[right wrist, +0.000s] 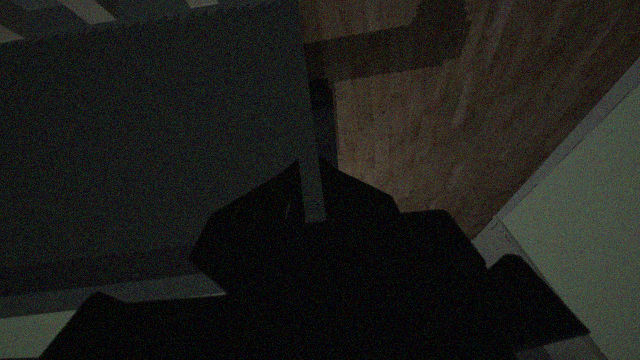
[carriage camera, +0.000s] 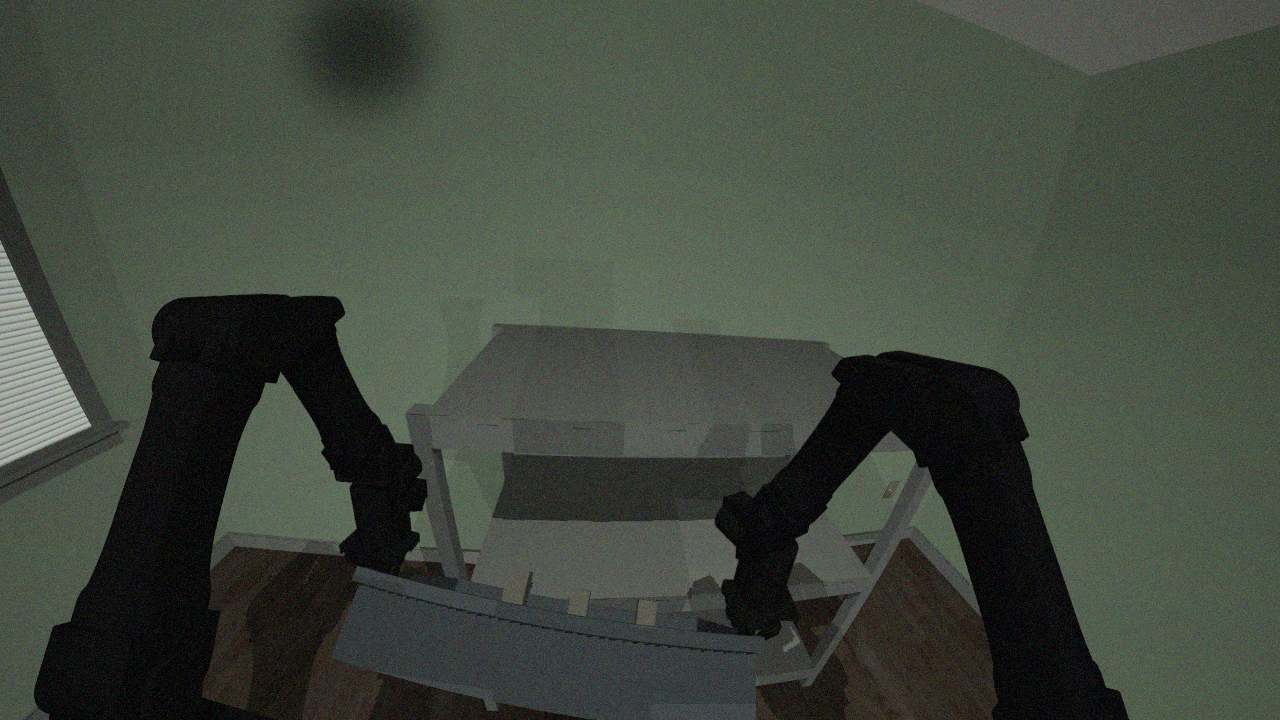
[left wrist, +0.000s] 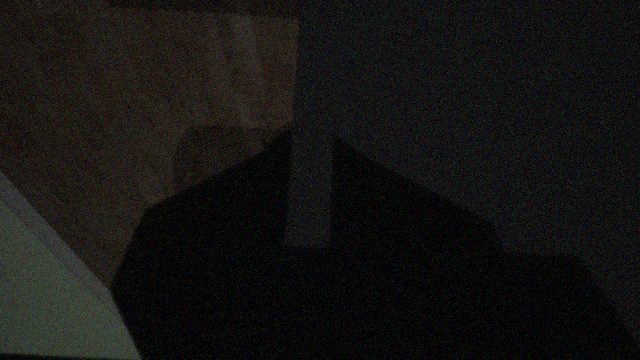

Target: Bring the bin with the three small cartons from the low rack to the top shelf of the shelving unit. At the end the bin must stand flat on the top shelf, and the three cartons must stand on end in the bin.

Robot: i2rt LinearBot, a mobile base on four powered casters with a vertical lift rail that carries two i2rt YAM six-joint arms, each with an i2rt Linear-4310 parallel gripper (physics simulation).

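Note:
The grey-blue bin is held up in front of the shelving unit. Its near rim runs lower toward the right in the carriage view. Three pale cartons, the left one, the middle one and the right one, show above the near rim and look on end; their lower parts are hidden. My left gripper is shut on the bin's left end wall. My right gripper is shut on its right end wall. The top shelf lies behind the bin.
A lower shelf of the unit shows beneath the top one, partly behind the bin. The unit's right post stands near my right arm. A green wall is behind the unit, and a window is at the far left.

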